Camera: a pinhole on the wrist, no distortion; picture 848 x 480 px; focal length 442.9 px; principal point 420.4 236.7 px. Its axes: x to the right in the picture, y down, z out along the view. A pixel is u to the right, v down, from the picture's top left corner.
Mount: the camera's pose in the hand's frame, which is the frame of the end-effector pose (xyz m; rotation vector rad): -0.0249 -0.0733 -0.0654 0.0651 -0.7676 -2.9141
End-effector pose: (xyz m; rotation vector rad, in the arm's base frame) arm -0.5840 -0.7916 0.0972 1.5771 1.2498 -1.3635
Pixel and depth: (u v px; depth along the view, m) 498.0 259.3 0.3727
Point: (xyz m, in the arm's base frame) -0.5840 -1.0903 0.1477
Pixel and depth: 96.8 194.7 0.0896
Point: -0.6002 -0.7888 0.0649
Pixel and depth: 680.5 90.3 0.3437
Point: -0.4753 -1.0615 0.3039
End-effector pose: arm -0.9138 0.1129 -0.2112 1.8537 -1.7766 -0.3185
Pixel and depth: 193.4 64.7 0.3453
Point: -1.1905 -0.0267 -0.2045
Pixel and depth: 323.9 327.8 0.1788
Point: -0.9597 0.0842 -0.3063
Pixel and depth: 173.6 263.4 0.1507
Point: -0.9493 0.0503 -0.2581
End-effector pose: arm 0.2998 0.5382 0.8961 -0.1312 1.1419 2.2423
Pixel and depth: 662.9 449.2 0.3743
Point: 0.5936 0.7225 1.1429
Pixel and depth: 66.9 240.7 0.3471
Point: 0.0888 0.7707 1.0592
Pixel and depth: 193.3 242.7 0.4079
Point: 0.1458 0.7692 1.1304
